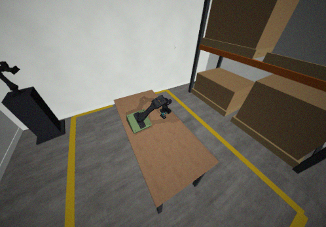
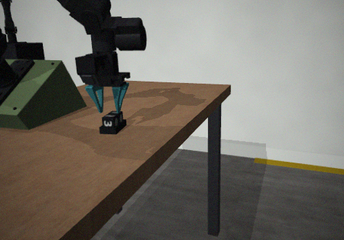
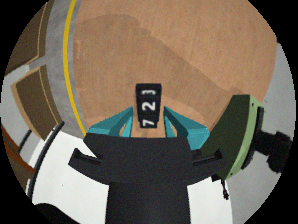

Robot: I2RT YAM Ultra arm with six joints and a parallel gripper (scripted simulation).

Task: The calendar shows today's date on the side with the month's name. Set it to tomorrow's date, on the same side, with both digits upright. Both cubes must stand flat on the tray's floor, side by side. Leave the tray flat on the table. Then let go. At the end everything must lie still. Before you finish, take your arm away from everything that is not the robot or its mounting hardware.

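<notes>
Now: the black cube 3 cm below my hand. The rest, counted from my hand: black tray (5 cm below, 2 cm to the left).
</notes>
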